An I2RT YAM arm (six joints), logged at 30 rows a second.
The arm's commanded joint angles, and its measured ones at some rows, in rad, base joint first. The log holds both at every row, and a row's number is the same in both.
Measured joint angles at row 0: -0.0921 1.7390 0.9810 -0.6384 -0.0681 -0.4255
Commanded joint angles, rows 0 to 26: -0.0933 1.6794 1.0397 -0.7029 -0.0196 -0.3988; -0.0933 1.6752 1.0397 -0.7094 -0.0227 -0.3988; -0.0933 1.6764 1.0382 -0.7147 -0.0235 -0.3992; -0.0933 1.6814 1.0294 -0.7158 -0.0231 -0.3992; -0.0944 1.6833 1.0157 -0.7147 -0.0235 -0.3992; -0.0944 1.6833 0.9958 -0.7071 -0.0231 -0.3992; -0.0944 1.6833 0.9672 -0.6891 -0.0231 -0.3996; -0.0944 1.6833 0.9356 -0.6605 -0.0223 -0.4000; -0.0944 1.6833 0.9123 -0.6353 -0.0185 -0.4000; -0.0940 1.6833 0.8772 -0.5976 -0.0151 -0.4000; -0.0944 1.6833 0.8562 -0.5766 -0.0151 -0.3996; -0.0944 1.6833 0.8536 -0.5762 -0.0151 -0.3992; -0.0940 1.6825 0.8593 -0.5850 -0.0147 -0.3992; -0.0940 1.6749 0.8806 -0.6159 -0.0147 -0.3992; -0.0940 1.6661 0.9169 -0.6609 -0.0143 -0.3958; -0.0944 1.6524 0.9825 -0.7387 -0.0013 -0.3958; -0.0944 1.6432 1.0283 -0.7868 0.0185 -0.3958; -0.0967 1.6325 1.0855 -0.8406 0.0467 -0.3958; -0.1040 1.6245 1.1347 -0.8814 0.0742 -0.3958; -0.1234 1.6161 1.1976 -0.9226 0.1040 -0.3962; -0.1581 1.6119 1.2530 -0.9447 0.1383 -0.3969; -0.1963 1.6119 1.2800 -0.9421 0.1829 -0.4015; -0.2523 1.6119 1.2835 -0.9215 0.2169 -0.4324; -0.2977 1.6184 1.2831 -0.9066 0.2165 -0.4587; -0.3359 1.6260 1.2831 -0.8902 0.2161 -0.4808; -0.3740 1.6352 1.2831 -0.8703 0.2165 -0.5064; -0.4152 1.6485 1.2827 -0.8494 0.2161 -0.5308
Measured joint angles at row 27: -0.3202 1.6253 1.2747 -0.8837 0.1650 -0.4465
